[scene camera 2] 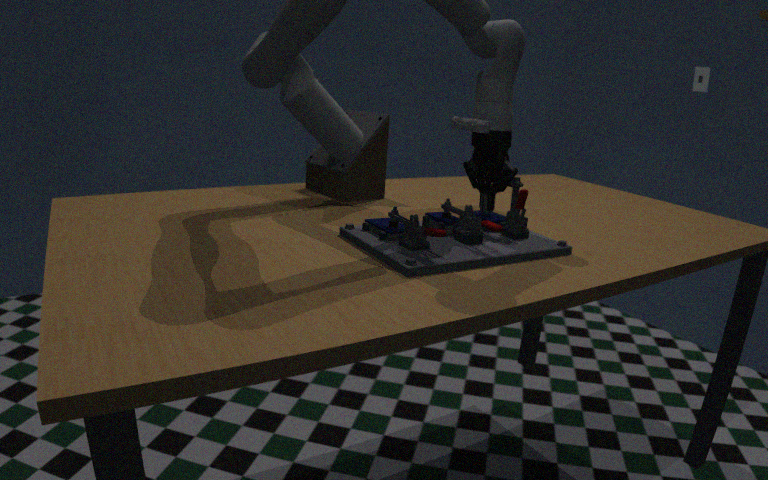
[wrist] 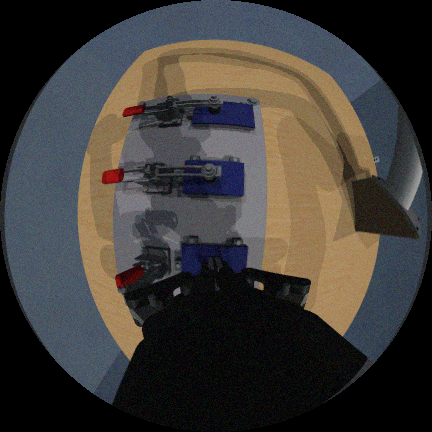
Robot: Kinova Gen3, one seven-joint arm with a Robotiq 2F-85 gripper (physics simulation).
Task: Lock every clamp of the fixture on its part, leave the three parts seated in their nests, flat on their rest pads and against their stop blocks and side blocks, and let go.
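Places are measured from the arm's base along level axes (x ahead, y left, z up), in millimetres.
Pixels of known places: gripper, fingertip midpoint: [scene camera 2: 486, 212] [wrist: 213, 264]; arm's base, link origin: [scene camera 2: 347, 145] [wrist: 396, 195].
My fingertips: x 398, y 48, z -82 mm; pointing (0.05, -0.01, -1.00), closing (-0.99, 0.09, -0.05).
Note:
For each thing: its top centre in the pictures, then the offset to it from my fingertips. "*": a spot on its surface instead. Level surfaces: height alone.
- middle part, top centre: [wrist: 213, 176] [scene camera 2: 444, 216] dx -14, dy -101, dz +0 mm
- far clamp, top centre: [wrist: 165, 97] [scene camera 2: 415, 215] dx +35, dy -222, dz +26 mm
- middle clamp, top centre: [wrist: 141, 167] [scene camera 2: 471, 206] dx +57, dy -114, dz +36 mm
- third clamp, surface spot: [wrist: 156, 257] [scene camera 2: 509, 222] * dx +69, dy -15, dz -2 mm
- red handle, top centre: [wrist: 122, 283] [scene camera 2: 522, 191] dx +84, dy -7, dz +60 mm
- third part, top centre: [wrist: 213, 269] [scene camera 2: 489, 215] dx +1, dy +8, dz -5 mm
- wooden table, surface height: dz -41 mm
The grey fixture plate [scene camera 2: 487, 257] [wrist: 250, 145] carries three blue parts. The far part in the wrist view [wrist: 237, 115] [scene camera 2: 382, 224] and the middle part [wrist: 231, 179] [scene camera 2: 434, 217] lie under the lowered arms of their clamps, the far clamp [wrist: 170, 112] [scene camera 2: 413, 238] and the middle clamp [wrist: 159, 172] [scene camera 2: 468, 230]. The third clamp [wrist: 156, 257] [scene camera 2: 515, 227] is open, its arm and red handle [scene camera 2: 522, 199] [wrist: 130, 276] raised. My gripper [scene camera 2: 486, 208] [wrist: 213, 264] is shut and empty, pointing down at the third part [wrist: 191, 256] [scene camera 2: 490, 216]; contact cannot be told.
The wooden table [scene camera 2: 283, 333] [wrist: 282, 200] bears the fixture. The arm's wedge-shaped base mount [scene camera 2: 373, 169] [wrist: 380, 210] stands at the rear of the table. The raised clamp arm [scene camera 2: 515, 192] stands close beside my fingers.

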